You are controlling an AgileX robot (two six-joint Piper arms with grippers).
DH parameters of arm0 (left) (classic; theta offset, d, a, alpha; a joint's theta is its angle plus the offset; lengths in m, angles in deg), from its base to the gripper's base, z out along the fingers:
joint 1: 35.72 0.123 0 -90
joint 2: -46.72 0 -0.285 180
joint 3: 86.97 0 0.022 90
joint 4: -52.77 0.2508 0 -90
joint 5: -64.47 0 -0.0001 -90
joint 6: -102.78 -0.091 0 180
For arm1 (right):
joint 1: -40.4 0.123 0 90
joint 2: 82.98 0 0.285 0
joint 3: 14.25 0 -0.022 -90
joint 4: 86.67 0.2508 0 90
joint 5: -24.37 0 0.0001 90
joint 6: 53.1 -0.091 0 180
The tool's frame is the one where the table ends.
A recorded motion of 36 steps. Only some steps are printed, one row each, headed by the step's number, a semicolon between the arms.
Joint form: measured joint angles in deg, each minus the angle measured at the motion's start. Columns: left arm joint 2, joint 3, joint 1, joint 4, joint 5, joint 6; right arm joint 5, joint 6, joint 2, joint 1, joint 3, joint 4.
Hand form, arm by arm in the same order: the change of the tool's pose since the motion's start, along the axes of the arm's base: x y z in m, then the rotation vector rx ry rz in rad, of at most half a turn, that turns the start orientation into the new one. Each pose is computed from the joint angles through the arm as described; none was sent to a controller.
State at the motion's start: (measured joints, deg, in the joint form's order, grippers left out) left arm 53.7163 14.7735 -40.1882 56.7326 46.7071 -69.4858; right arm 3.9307 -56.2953 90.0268 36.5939 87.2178 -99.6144
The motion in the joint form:
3: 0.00 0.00 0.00 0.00 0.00 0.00; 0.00 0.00 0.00 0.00 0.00 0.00
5: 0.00 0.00 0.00 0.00 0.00 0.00; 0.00 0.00 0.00 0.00 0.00 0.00
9: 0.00 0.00 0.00 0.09 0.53 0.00; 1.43 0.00 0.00 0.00 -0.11 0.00
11: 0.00 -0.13 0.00 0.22 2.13 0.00; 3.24 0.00 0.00 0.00 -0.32 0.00
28: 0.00 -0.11 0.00 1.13 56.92 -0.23; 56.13 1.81 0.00 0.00 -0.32 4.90
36: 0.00 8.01 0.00 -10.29 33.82 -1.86; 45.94 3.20 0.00 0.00 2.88 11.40
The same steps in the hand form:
3: 0.0000 0.0000 0.0000 0.0000 0.0000 0.0000; 0.0000 0.0000 0.0000 0.0000 0.0000 0.0000
5: 0.0000 0.0000 0.0000 0.0000 0.0000 0.0000; 0.0000 0.0000 0.0000 0.0000 0.0000 0.0000
9: 0.0002 0.0000 0.0008 0.0009 -0.0093 -0.0005; 0.0007 0.0004 0.0015 -0.0019 -0.0223 0.0056
11: 0.0007 -0.0002 0.0025 0.0013 -0.0350 -0.0023; 0.0015 0.0010 0.0030 -0.0042 -0.0494 0.0126
28: -0.0233 -0.0052 0.0827 -0.0486 -0.9877 -0.0756; -0.0162 0.0157 0.0806 -0.0310 -0.9585 0.1770
36: -0.0171 0.0022 0.0983 -0.1991 -0.7168 -0.0100; -0.0127 0.0091 0.0860 0.0640 -0.8523 0.1120

